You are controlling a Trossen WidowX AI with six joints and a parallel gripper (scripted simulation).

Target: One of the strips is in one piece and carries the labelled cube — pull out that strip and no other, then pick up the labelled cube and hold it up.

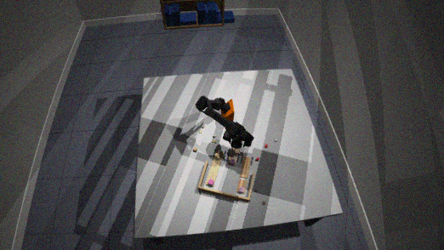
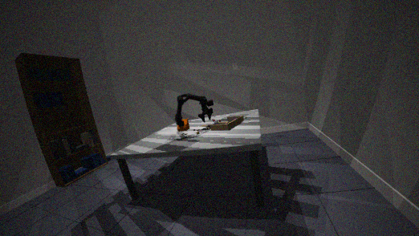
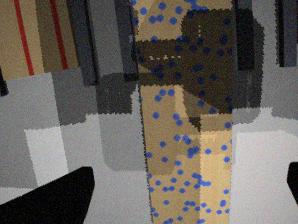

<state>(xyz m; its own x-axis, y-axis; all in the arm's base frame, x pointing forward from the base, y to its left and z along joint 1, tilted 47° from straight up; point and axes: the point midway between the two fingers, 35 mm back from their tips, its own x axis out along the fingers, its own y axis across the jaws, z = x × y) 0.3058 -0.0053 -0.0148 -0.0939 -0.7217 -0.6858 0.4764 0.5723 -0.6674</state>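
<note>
Now: the strip 50 mm below my gripper tip, 10 mm to the right of it and 10 mm ahead of it.
</note>
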